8 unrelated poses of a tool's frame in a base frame.
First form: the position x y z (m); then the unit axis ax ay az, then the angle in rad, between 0 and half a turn.
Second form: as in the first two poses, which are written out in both.
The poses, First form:
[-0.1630 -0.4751 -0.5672 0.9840 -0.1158 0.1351 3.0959]
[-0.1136 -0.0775 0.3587 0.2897 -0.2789 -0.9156 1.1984]
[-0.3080 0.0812 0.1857 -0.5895 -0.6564 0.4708 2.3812]
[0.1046 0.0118 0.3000 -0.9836 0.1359 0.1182 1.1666]
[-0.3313 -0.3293 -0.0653 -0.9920 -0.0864 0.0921 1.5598]
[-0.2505 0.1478 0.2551 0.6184 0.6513 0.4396 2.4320]
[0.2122 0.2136 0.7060 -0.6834 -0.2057 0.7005 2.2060]
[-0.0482 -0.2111 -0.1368 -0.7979 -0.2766 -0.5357 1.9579]
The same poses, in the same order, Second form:
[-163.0 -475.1 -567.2 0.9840 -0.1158 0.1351 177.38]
[-113.6 -77.5 358.7 0.2897 -0.2789 -0.9156 68.66]
[-308.0 81.2 185.7 -0.5895 -0.6564 0.4708 136.43]
[104.6 11.8 300.0 -0.9836 0.1359 0.1182 66.84]
[-331.3 -329.3 -65.3 -0.9920 -0.0864 0.0921 89.37]
[-250.5 147.8 255.1 0.6184 0.6513 0.4396 139.34]
[212.2 213.6 706.0 -0.6834 -0.2057 0.7005 126.39]
[-48.2 -211.1 -136.8 -0.7978 -0.2766 -0.5357 112.18]

